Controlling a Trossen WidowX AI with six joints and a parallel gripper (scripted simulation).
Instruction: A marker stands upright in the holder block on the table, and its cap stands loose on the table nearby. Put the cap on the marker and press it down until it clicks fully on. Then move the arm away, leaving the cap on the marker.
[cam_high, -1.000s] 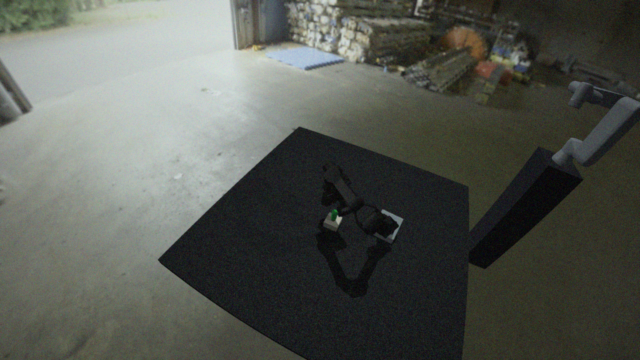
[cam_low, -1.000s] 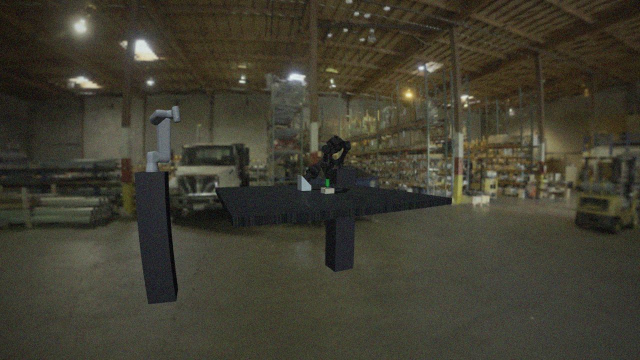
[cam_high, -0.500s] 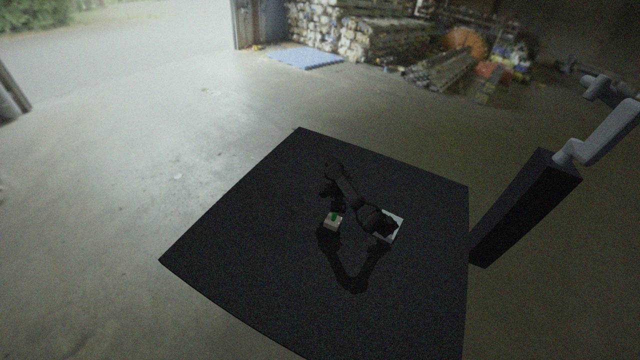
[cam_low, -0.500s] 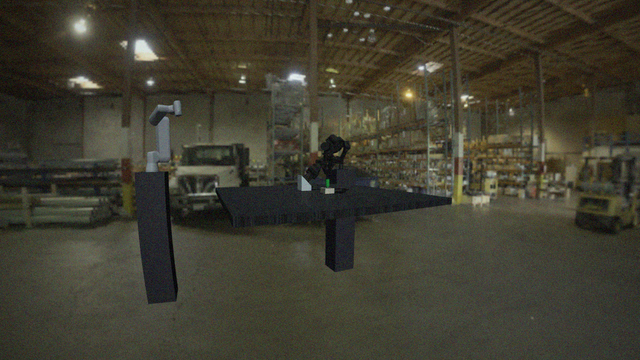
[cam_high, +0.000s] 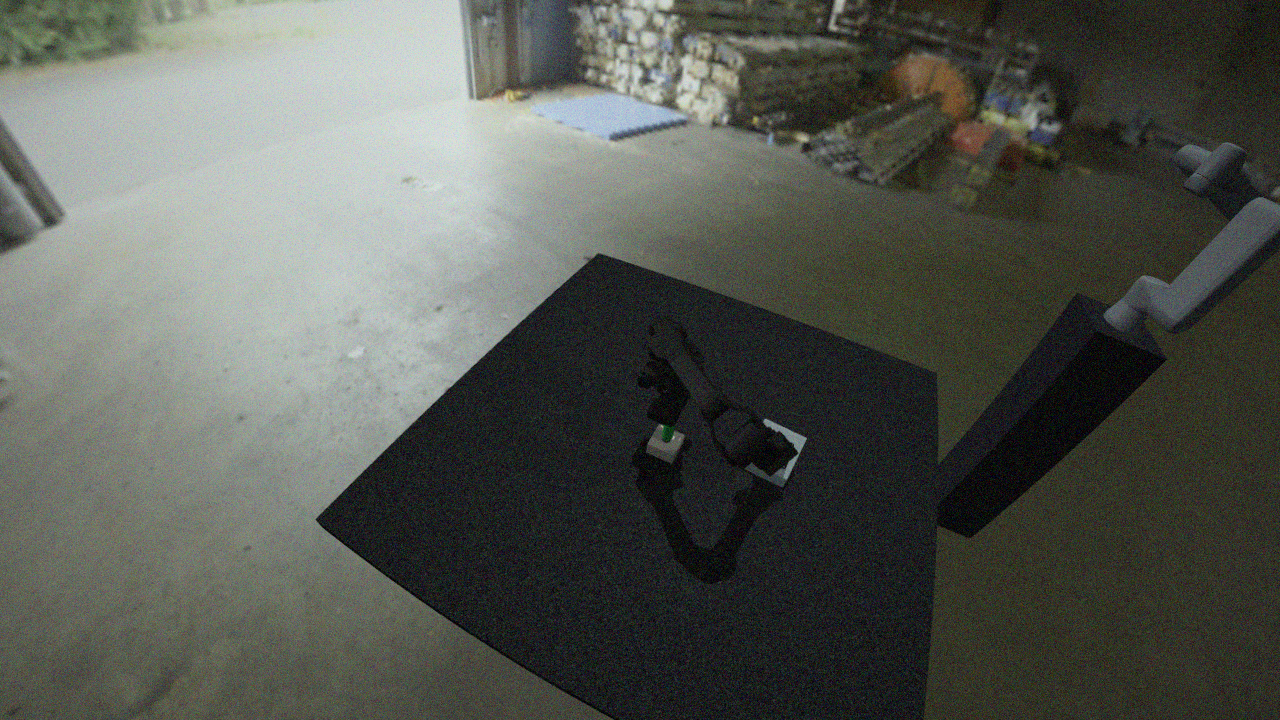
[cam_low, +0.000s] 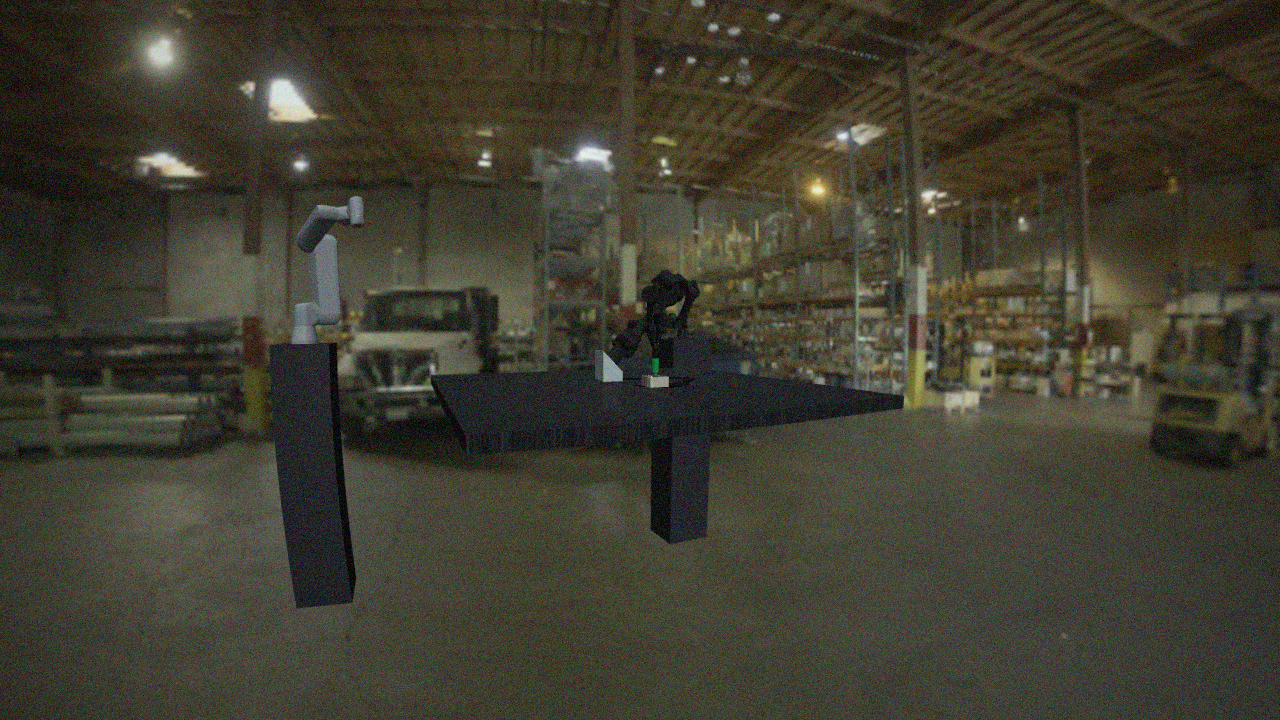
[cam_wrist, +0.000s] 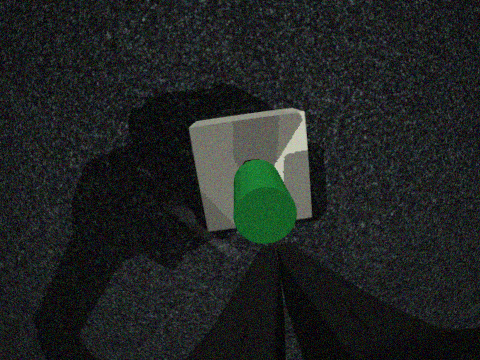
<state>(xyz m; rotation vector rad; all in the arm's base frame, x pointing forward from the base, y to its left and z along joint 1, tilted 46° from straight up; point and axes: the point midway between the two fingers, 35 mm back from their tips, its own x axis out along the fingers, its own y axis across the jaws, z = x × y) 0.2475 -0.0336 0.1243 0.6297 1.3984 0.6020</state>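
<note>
Now: the green marker cap 50 mm below my gripper tip.
</note>
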